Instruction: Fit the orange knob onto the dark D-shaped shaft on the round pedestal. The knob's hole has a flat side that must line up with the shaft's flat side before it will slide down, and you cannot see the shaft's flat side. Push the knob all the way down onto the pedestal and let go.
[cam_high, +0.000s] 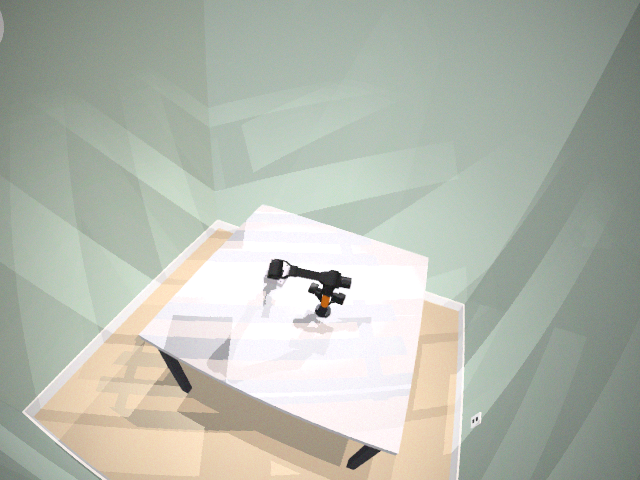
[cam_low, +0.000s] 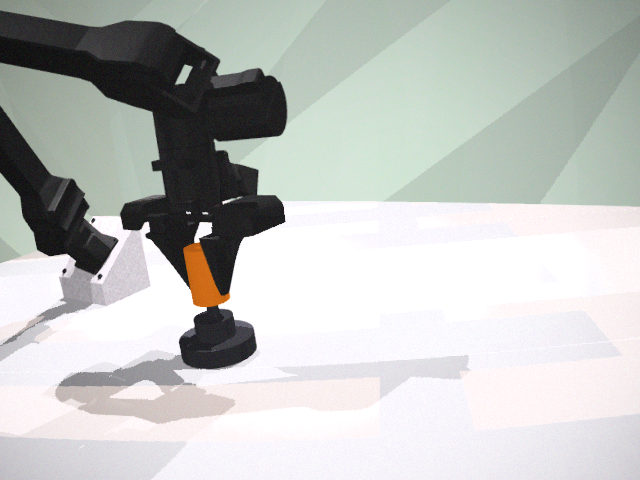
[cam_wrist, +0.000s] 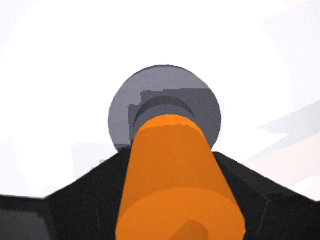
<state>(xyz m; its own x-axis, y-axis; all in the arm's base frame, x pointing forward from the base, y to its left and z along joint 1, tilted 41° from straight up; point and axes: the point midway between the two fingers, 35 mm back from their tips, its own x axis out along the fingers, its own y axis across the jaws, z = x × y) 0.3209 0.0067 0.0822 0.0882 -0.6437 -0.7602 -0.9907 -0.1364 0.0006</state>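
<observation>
My gripper tip is 20 mm below the orange knob. Also, from my gripper tip: dark round pedestal: 40 mm below.
</observation>
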